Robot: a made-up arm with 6 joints. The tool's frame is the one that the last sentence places.
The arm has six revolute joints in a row. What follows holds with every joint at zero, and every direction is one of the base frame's.
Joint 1 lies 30.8 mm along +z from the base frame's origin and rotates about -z.
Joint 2 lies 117.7 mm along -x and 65.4 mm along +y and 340.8 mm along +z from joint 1 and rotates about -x.
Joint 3 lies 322 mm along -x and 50.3 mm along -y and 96.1 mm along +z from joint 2 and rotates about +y.
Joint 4 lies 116 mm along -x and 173.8 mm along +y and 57.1 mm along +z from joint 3 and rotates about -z.
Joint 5 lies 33.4 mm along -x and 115.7 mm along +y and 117.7 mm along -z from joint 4 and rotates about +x.
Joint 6 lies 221.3 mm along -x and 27.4 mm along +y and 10 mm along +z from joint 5 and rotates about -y.
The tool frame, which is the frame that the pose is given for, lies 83.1 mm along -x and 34.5 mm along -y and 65.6 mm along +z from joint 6; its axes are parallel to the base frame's.
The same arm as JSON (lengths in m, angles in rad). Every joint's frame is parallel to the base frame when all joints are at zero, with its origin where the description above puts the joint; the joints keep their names.
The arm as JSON. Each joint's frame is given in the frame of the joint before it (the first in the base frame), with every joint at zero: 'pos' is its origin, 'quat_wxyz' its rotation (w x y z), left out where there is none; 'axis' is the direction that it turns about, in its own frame. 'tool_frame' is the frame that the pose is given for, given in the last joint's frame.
{
  "length_unit": "m",
  "angle_unit": "rad",
  "joints": [
    {
      "joint": "joint 1",
      "pos": [
        0.0,
        0.0,
        0.0308
      ],
      "axis": "-z"
    },
    {
      "joint": "joint 2",
      "pos": [
        -0.1177,
        0.0654,
        0.3408
      ],
      "axis": "-x"
    },
    {
      "joint": "joint 3",
      "pos": [
        -0.322,
        -0.0503,
        0.0961
      ],
      "axis": "+y"
    },
    {
      "joint": "joint 4",
      "pos": [
        -0.116,
        0.1738,
        0.0571
      ],
      "axis": "-z"
    },
    {
      "joint": "joint 5",
      "pos": [
        -0.0334,
        0.1157,
        -0.1177
      ],
      "axis": "+x"
    },
    {
      "joint": "joint 6",
      "pos": [
        -0.2213,
        0.0274,
        0.01
      ],
      "axis": "-y"
    }
  ],
  "tool_frame": {
    "pos": [
      -0.0831,
      -0.0345,
      0.0656
    ]
  }
}

